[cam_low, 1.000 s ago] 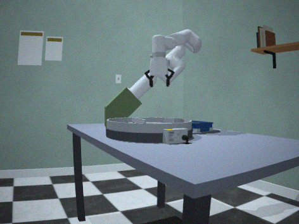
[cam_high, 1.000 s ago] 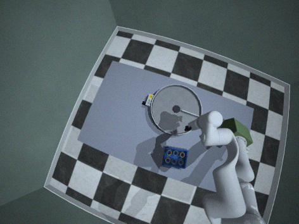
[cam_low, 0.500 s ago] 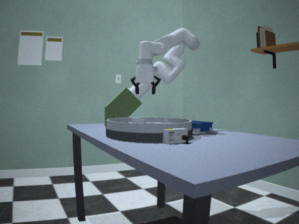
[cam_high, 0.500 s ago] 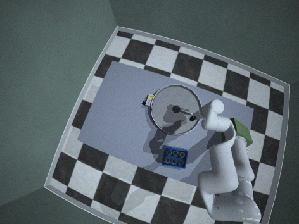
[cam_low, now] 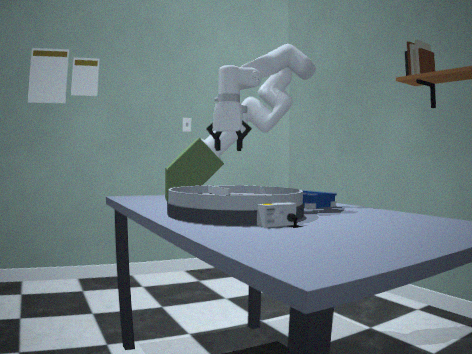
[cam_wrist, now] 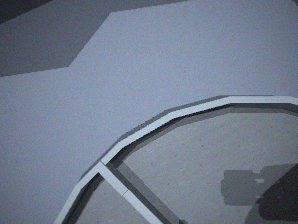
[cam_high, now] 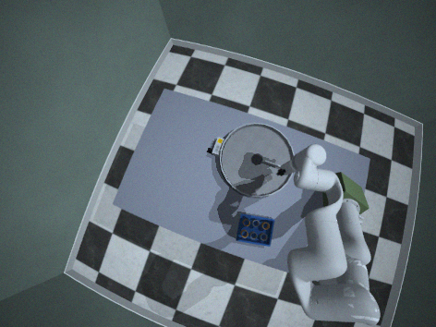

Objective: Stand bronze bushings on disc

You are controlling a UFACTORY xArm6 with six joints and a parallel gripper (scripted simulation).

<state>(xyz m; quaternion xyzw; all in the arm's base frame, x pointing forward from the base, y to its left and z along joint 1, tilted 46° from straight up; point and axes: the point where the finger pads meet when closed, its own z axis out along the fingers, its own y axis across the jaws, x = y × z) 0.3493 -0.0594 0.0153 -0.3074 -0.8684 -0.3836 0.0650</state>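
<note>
The blue crate lies 33 cm to the left of my hand, 19 cm below it and 3 cm behind it. Also, from my hand: round turntable disc 17 cm below, 14 cm ahead, 2 cm to the right; turntable 17 cm below, 16 cm ahead, 2 cm to the right.
</note>
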